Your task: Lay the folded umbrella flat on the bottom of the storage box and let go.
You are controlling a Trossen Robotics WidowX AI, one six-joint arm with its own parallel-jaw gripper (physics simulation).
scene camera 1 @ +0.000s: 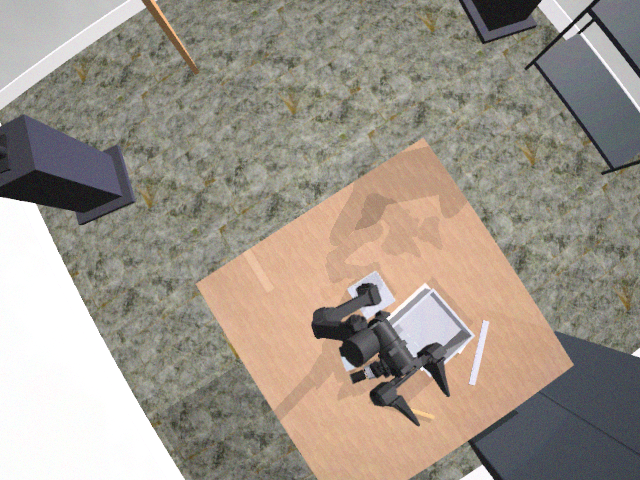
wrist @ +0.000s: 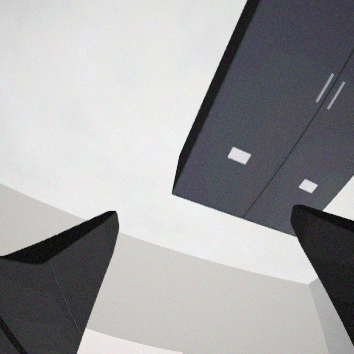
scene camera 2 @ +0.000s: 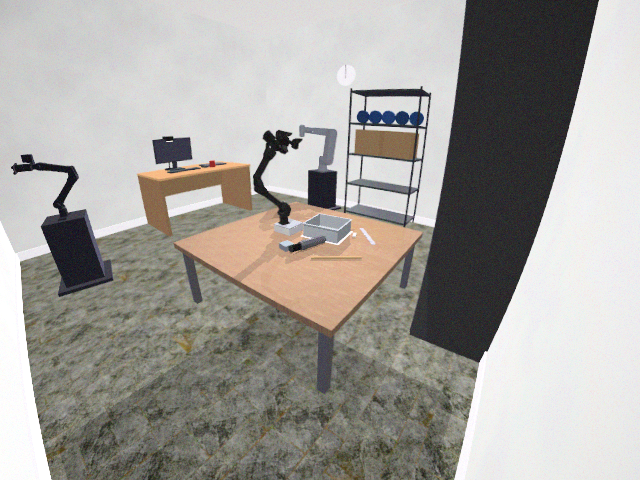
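Pixels of known places: gripper, between the fingertips: (scene camera 1: 434,410) (wrist: 206,217) (scene camera 2: 297,136); arm's base, origin of its link: (scene camera 1: 364,292) (scene camera 2: 284,223).
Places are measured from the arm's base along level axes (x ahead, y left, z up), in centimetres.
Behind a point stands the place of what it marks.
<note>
The folded umbrella (scene camera 2: 312,243) @(x 36.7, y -4.2, z -2.2 cm) (scene camera 1: 357,377) @(x 33.6, y -16.4, z -0.5 cm) is dark grey with a black end. It lies on the table in front of the storage box, outside it; in scene camera 1 the arm hides much of it. The storage box (scene camera 2: 323,233) @(x 32.3, y 9.4, z -0.4 cm) (scene camera 1: 431,320) @(x 23.9, y 24.3, z -5.2 cm) is light grey and open-topped. It stands beside the arm's base, and the part of its bottom that shows is bare. My gripper (scene camera 1: 433,410) @(x 17.2, y -0.6, z 61.4 cm) (scene camera 2: 293,145) @(x 17.2, y -0.6, z 61.4 cm) (wrist: 206,217) @(x 17.2, y -0.6, z 61.4 cm) is open and empty, raised high above the table. Neither umbrella nor box shows in the wrist view.
A thin wooden stick (scene camera 2: 336,257) @(x 56.3, y -2.5, z -4.8 cm) (scene camera 1: 425,413) @(x 62.3, y 6.4, z -4.8 cm) lies in front of the umbrella. A white strip (scene camera 1: 479,352) @(x 46.1, y 39.9, z -5.5 cm) (scene camera 2: 367,236) @(x 47.3, y 38.7, z -5.5 cm) lies right of the box. A small light block (scene camera 2: 285,245) @(x 28.6, y -19.1, z -2.1 cm) is by the umbrella's black end. A dark cabinet (scene camera 1: 568,408) (wrist: 260,125) stands beyond the table (scene camera 1: 310,268) @(x -18.2, y -18.9, z -5.7 cm).
</note>
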